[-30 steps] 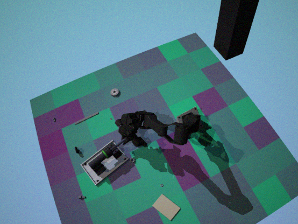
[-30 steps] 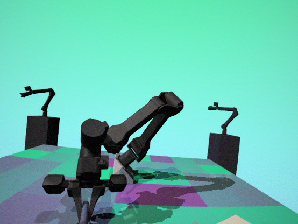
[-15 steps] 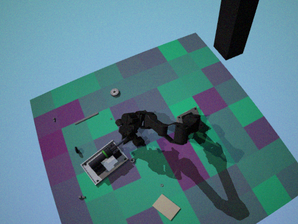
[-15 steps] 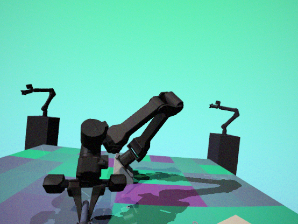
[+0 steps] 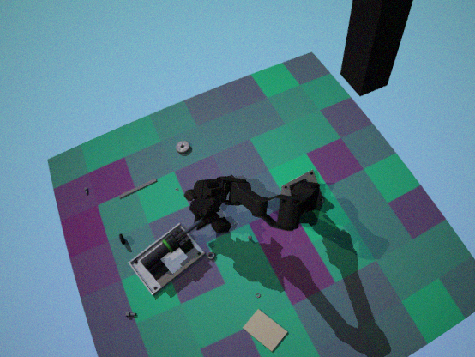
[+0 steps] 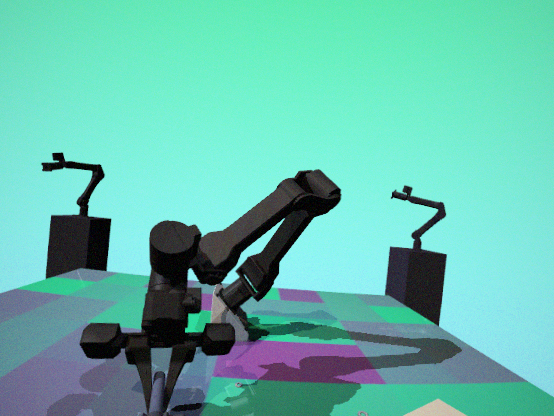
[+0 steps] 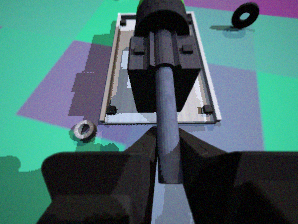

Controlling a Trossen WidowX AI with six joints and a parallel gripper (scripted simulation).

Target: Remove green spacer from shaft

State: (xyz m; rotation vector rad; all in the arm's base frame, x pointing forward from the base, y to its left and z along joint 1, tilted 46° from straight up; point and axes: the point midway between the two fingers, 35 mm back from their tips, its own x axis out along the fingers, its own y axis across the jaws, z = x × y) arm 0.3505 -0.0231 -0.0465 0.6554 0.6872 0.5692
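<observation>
Right now the shaft is 50 mm ahead of my gripper tip, 10 mm to the left of it and 20 mm above it. Also, from my gripper tip: thin grey rod 140 mm ahead, 280 mm to the right, 50 mm below; then grey washer 80 mm behind, 370 mm to the right, 50 mm below; then green spacer 110 mm ahead, 30 mm to the left, 20 mm above.
</observation>
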